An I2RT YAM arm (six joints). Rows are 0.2 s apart.
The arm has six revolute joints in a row. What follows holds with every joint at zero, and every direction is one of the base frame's. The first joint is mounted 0.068 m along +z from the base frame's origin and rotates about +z. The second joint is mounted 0.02 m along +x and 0.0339 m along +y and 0.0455 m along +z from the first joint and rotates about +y. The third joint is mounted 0.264 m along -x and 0.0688 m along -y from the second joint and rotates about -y. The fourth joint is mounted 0.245 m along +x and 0.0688 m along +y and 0.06 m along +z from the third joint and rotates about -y. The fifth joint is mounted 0.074 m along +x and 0.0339 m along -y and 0.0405 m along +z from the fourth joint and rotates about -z. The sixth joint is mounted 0.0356 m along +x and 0.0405 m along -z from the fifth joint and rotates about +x. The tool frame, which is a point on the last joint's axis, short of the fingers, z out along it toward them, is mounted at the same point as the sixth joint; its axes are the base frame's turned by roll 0, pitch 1.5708 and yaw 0 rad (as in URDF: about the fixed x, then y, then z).
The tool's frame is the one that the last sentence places.
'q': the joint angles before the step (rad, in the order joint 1, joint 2, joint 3, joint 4, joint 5, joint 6). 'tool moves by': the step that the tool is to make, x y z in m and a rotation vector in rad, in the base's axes. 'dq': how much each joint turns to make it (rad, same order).
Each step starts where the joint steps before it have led.
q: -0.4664 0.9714 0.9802 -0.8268 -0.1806 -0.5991
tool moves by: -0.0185 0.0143 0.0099 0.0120 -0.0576 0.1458
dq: 0.0004 -0.0854 0.0000 -0.0591 -0.1273 -0.0818
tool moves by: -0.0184 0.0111 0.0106 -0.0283 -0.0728 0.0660
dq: -0.0011 -0.0885 0.0001 -0.0251 -0.0538 -0.0432
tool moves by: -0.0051 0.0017 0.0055 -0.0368 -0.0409 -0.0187
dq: 0.0001 -0.0315 0.0000 0.0219 0.0237 0.0012
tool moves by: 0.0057 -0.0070 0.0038 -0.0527 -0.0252 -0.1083
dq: 0.0000 0.0125 0.0000 0.0695 0.1080 0.0382
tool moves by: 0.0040 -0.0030 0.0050 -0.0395 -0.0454 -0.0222
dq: 0.0004 0.0042 0.0000 0.0625 0.0270 0.0002
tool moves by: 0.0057 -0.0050 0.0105 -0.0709 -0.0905 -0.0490
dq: -0.0001 0.0037 -0.0001 0.1172 0.0537 0.0038
